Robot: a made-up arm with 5 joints. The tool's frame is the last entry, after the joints.
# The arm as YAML. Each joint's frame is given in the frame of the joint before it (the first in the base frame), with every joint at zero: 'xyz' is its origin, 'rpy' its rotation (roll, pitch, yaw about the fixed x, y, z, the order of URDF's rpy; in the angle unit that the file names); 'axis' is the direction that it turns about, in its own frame. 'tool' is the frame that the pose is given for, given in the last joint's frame.
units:
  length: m
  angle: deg
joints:
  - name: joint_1
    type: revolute
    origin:
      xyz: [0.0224, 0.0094, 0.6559]
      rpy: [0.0, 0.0, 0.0]
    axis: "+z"
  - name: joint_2
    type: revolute
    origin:
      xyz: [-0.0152, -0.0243, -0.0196]
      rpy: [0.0, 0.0, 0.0]
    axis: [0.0, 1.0, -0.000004]
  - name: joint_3
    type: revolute
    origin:
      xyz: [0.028, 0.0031, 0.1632]
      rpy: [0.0, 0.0, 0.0]
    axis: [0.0, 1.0, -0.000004]
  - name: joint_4
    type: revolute
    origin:
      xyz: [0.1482, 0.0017, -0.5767]
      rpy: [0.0, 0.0, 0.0]
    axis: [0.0, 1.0, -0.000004]
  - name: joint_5
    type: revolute
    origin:
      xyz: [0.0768, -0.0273, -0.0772]
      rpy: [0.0, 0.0, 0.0]
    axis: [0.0, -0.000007, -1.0]
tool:
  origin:
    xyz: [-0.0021, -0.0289, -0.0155]
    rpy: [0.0, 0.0, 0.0]
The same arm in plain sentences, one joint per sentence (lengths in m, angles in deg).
The arm has five revolute joints in a row. What follows holds with every joint at zero, and every direction is one of the base frame's.
Joint 1 is mounted 0.0224 m along +x and 0.0094 m along +y and 0.6559 m along +z from the base frame's origin and rotates about +z.
Joint 2 is mounted 0.0152 m along -x and 0.0243 m along -y and 0.0196 m along -z from joint 1 and rotates about +y.
Joint 3 is mounted 0.0280 m along +x and 0.0031 m along +y and 0.1632 m along +z from joint 2 and rotates about +y.
Joint 4 is mounted 0.1482 m along +x and 0.0017 m along +y and 0.5767 m along -z from joint 3 and rotates about +y.
Joint 5 is mounted 0.0768 m along +x and 0.0273 m along -y and 0.0772 m along -z from joint 4 and rotates about -z.
The tool frame, which is the frame that the pose is given for, is mounted 0.0021 m along -x and 0.0289 m along -y and 0.0155 m along -z from joint 5; its axes are parallel to the base frame's.

